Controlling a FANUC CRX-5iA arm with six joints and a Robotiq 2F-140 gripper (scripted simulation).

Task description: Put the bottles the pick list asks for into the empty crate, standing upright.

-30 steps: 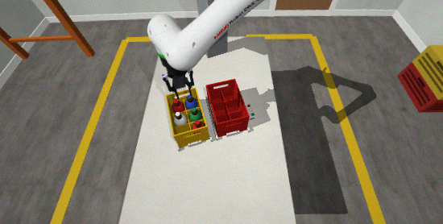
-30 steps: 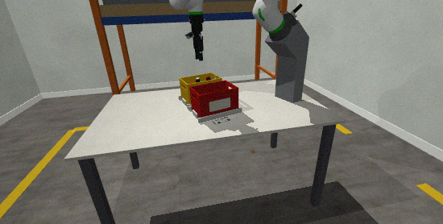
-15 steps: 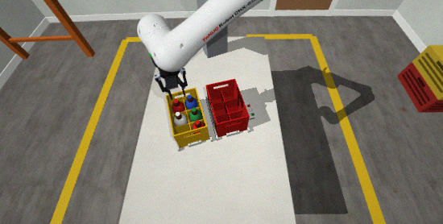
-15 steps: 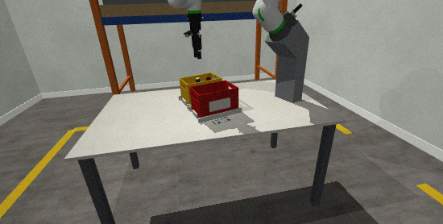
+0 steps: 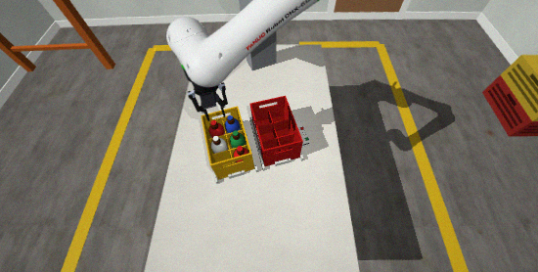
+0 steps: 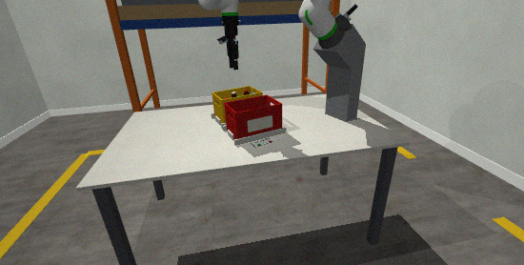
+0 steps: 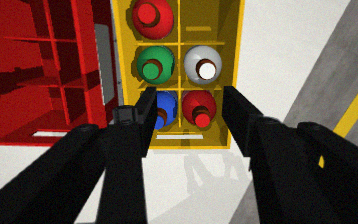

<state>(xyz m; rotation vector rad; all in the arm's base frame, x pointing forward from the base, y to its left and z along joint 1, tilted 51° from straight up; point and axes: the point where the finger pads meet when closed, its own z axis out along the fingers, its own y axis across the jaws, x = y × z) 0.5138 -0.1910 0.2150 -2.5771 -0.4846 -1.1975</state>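
The green-label bottle lies 30 mm behind my hand, 50 mm to the left of it and 270 mm below it. The rest, counted from my hand: white-capped bottle 20 mm ahead, 30 mm to the right, 270 mm below; red-labelled bottle 60 mm behind, 80 mm to the right, 270 mm below; yellow crate 10 mm behind, 10 mm to the left, 270 mm below.
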